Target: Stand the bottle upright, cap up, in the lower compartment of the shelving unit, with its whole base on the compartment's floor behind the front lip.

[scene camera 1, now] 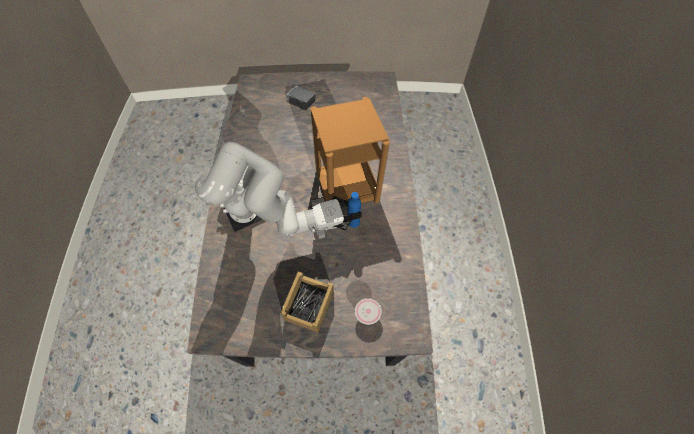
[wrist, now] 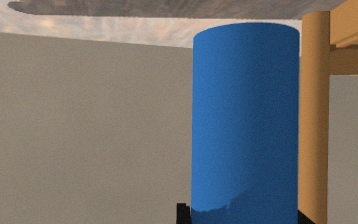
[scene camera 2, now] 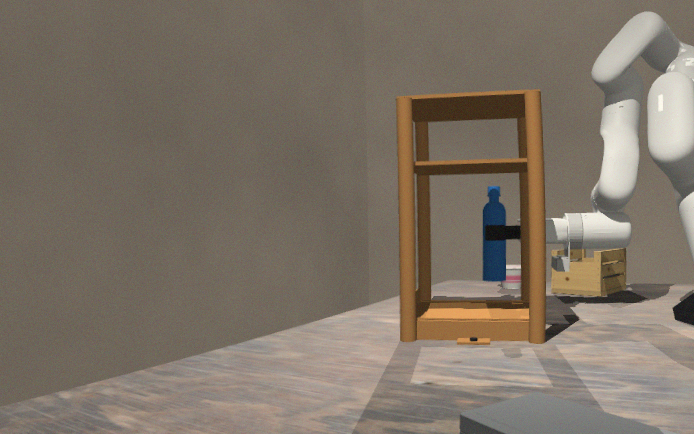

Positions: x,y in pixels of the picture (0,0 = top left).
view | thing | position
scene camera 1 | my gripper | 359,208
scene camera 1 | orange shelving unit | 351,124
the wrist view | blue bottle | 245,88
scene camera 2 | blue bottle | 494,252
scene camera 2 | orange shelving unit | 500,320
